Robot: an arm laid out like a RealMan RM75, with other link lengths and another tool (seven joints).
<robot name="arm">
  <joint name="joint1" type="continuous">
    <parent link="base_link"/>
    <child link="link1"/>
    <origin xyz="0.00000 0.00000 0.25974" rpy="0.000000 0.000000 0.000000"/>
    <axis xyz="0 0 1"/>
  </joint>
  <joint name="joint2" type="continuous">
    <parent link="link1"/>
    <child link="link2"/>
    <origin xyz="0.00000 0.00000 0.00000" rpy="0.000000 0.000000 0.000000"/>
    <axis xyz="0 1 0"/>
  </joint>
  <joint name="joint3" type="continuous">
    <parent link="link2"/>
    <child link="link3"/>
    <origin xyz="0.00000 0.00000 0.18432" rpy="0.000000 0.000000 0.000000"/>
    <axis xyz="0 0 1"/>
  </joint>
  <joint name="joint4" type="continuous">
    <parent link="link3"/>
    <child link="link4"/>
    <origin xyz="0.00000 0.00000 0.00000" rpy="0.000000 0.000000 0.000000"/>
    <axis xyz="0 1 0"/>
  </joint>
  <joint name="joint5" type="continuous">
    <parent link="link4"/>
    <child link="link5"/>
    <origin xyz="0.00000 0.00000 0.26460" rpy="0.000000 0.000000 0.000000"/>
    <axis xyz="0 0 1"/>
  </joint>
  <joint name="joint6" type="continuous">
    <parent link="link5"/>
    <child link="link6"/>
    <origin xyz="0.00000 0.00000 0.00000" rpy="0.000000 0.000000 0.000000"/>
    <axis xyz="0 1 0"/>
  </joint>
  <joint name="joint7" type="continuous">
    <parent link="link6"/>
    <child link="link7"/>
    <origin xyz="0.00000 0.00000 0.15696" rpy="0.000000 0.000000 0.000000"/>
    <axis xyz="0 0 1"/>
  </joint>
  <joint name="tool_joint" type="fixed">
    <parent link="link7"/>
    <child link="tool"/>
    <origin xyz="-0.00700 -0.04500 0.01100" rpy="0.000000 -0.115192 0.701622"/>
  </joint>
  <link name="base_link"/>
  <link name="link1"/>
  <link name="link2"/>
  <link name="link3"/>
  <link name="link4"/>
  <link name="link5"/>
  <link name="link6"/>
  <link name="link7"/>
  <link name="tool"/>
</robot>
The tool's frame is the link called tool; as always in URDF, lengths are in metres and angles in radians. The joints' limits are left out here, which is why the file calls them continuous.
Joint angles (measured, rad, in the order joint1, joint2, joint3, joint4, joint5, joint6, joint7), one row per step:
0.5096 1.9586 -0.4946 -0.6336 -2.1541 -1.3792 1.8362
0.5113 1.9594 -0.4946 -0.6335 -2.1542 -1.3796 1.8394
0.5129 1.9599 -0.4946 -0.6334 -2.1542 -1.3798 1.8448
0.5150 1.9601 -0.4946 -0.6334 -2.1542 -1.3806 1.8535
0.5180 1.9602 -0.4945 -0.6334 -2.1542 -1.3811 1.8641
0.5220 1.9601 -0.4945 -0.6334 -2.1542 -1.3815 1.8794
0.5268 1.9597 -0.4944 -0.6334 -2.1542 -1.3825 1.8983
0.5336 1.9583 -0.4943 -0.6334 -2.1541 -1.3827 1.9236
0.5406 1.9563 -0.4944 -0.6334 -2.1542 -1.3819 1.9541
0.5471 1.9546 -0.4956 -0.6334 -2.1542 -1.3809 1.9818
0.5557 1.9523 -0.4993 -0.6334 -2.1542 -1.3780 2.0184
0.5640 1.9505 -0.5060 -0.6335 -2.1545 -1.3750 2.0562
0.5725 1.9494 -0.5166 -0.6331 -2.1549 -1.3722 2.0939
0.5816 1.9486 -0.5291 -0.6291 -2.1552 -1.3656 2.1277
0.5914 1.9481 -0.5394 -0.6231 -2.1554 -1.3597 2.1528
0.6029 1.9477 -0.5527 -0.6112 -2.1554 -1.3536 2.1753
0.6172 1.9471 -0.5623 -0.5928 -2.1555 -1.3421 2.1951
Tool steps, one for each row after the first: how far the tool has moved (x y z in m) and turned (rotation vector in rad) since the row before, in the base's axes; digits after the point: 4 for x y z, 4 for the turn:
-0.0007 0.0004 -0.0005 -0.0012 0.0028 -0.0007
-0.0006 0.0003 -0.0004 -0.0011 0.0038 -0.0027
-0.0007 0.0004 -0.0004 -0.0017 0.0057 -0.0045
-0.0010 0.0007 -0.0003 -0.0016 0.0066 -0.0053
-0.0012 0.0009 -0.0004 -0.0021 0.0090 -0.0081
-0.0015 0.0011 -0.0003 -0.0028 0.0112 -0.0099
-0.0019 0.0017 0.0001 -0.0026 0.0137 -0.0135
-0.0017 0.0017 0.0003 -0.0027 0.0155 -0.0179
-0.0017 0.0016 0.0000 -0.0031 0.0135 -0.0158
-0.0023 0.0022 -0.0001 -0.0047 0.0160 -0.0208
-0.0025 0.0020 -0.0008 -0.0075 0.0152 -0.0211
-0.0029 0.0019 -0.0019 -0.0114 0.0139 -0.0196
-0.0027 0.0020 -0.0030 -0.0118 0.0111 -0.0188
-0.0029 0.0021 -0.0033 -0.0107 0.0089 -0.0125
-0.0033 0.0018 -0.0055 -0.0161 0.0092 -0.0106
-0.0030 0.0022 -0.0062 -0.0130 0.0101 -0.0128

